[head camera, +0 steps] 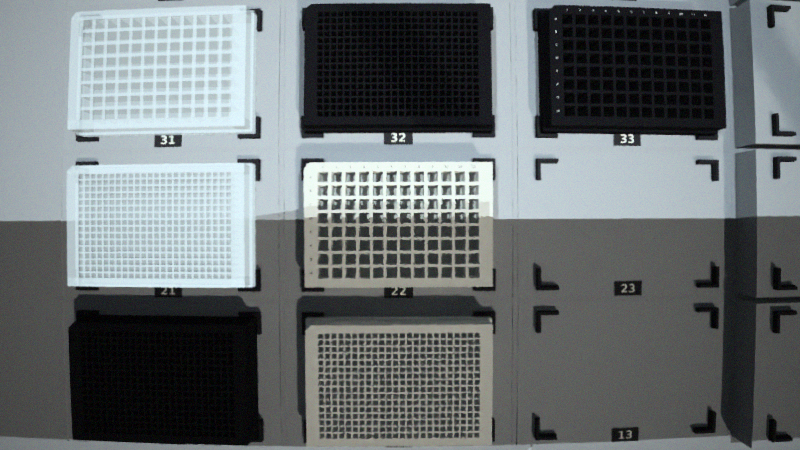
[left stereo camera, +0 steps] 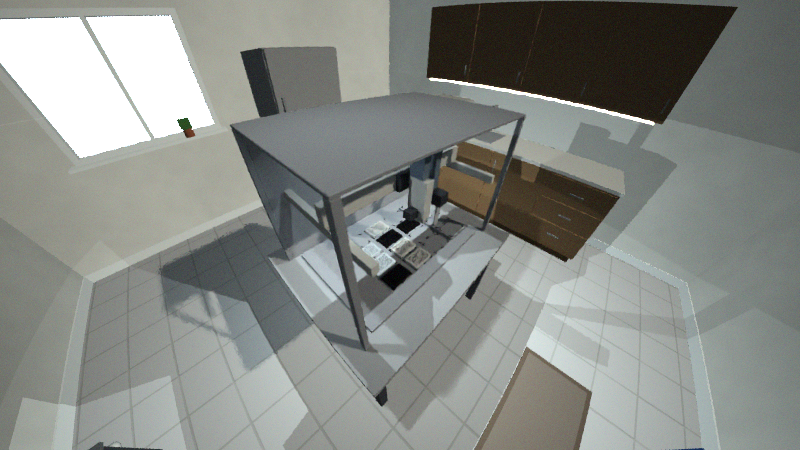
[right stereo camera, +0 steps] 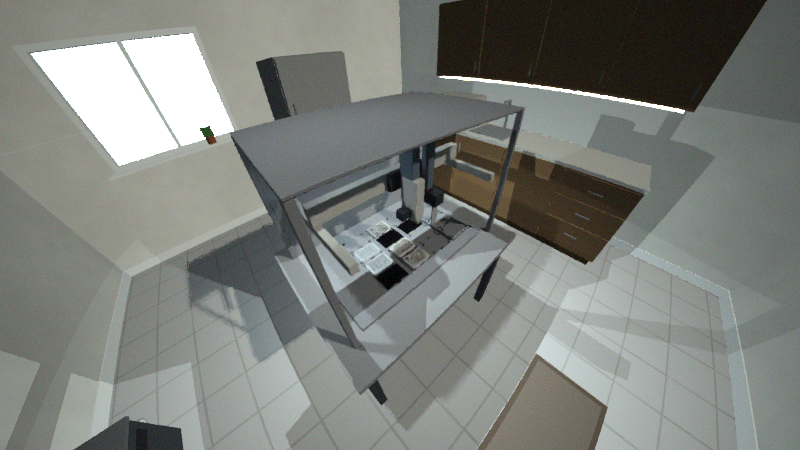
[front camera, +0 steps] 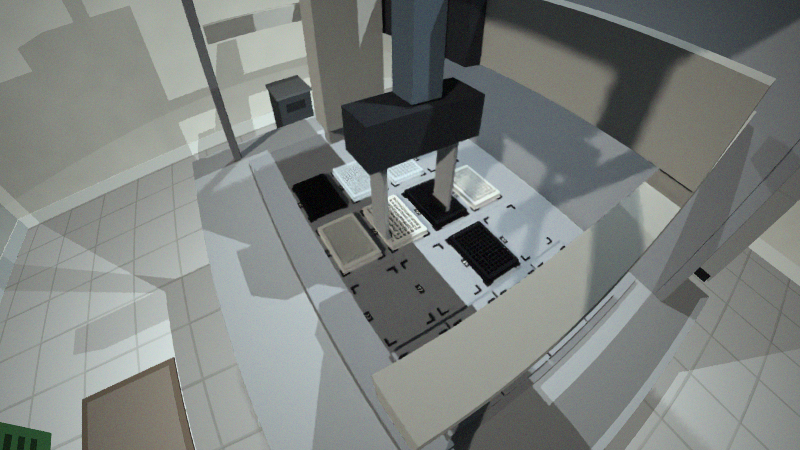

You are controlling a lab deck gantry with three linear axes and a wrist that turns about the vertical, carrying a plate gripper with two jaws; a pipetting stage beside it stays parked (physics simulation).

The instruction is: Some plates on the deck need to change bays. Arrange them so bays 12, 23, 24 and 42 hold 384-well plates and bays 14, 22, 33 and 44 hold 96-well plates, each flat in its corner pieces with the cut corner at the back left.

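Seen in the pictures: gripper, fingertip midpoint: (left stereo camera: pixel 426 219) (right stereo camera: pixel 425 219) (front camera: pixel 412 217); robot's base at its link origin: (head camera: pixel 88 430) (left stereo camera: pixel 393 289) (right stereo camera: pixel 388 289) (front camera: pixel 293 189).
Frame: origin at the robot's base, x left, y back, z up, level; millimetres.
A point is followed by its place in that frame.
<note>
In the head view, bay 22 holds a cream 96-well plate (head camera: pixel 398 223) {x 151, y -228, z 14 mm} (front camera: pixel 411 223) {x 175, y -257, z 9 mm} and bay 12 a cream 384-well plate (head camera: pixel 398 386) {x 43, y -228, z 14 mm} (front camera: pixel 349 243) {x 41, y -239, z 13 mm}. A black 384-well plate (head camera: pixel 397 67) {x 254, y -228, z 14 mm} is in bay 32, a black 96-well plate (head camera: pixel 637 67) {x 256, y -391, z 14 mm} (front camera: pixel 483 251) {x 255, y -395, z 8 mm} in bay 33. Bay 23 (head camera: pixel 627 288) {x 104, y -391, z 0 mm} bears no plate. A cream plate (front camera: pixel 475 186) {x 370, y -239, z 11 mm} stands behind bay 32; its wells are too small to tell. My gripper (front camera: pixel 416 221) {x 105, y -358, z 156 mm} is open, its jaws hanging apart above the middle plates with nothing between them. Bays 14, 24 and 44 cannot be read here.
A white 96-well plate (head camera: pixel 159 69) {x 256, y -66, z 13 mm} is in bay 31, a white 384-well plate (head camera: pixel 156 223) {x 151, y -65, z 12 mm} in bay 21, and a black 384-well plate (head camera: pixel 162 380) {x 46, y -69, z 14 mm} in bay 11. Bay 13 (head camera: pixel 624 434) {x -3, y -391, z 0 mm} holds no plate. A beige beam (front camera: pixel 492 335) {x -40, y -618, z 400 mm} spans the deck's right side.
</note>
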